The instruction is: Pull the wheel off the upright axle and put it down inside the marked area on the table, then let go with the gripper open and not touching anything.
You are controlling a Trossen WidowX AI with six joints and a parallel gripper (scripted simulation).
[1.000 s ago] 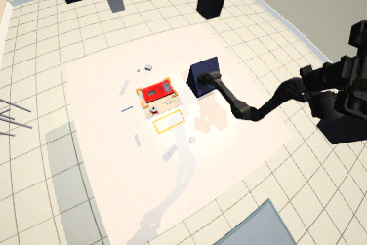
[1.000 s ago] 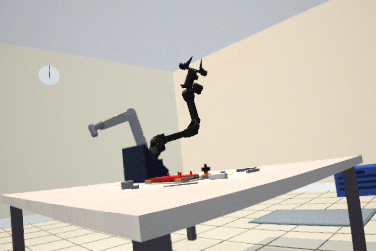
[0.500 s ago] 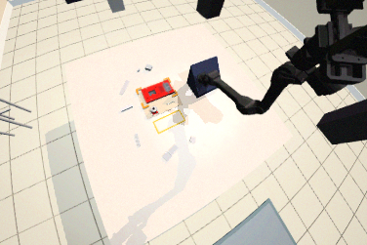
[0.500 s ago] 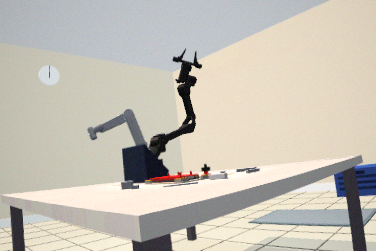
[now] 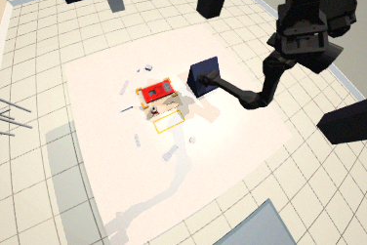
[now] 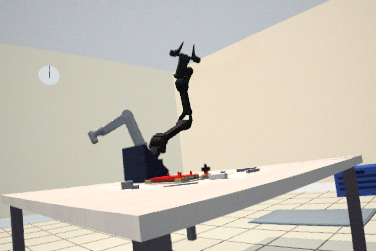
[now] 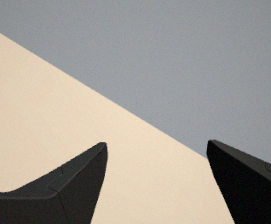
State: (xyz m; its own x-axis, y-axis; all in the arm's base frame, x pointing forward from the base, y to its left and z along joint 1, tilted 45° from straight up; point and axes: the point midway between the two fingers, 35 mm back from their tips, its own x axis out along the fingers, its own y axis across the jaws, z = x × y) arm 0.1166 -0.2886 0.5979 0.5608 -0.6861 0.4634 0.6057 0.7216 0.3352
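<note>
The dark wheel lies 72 cm below my gripper tip, 21 cm to the right of it and 18 cm ahead of it. Also, from my gripper tip: upright axle 73 cm below, 21 cm to the right, 17 cm ahead.
</note>
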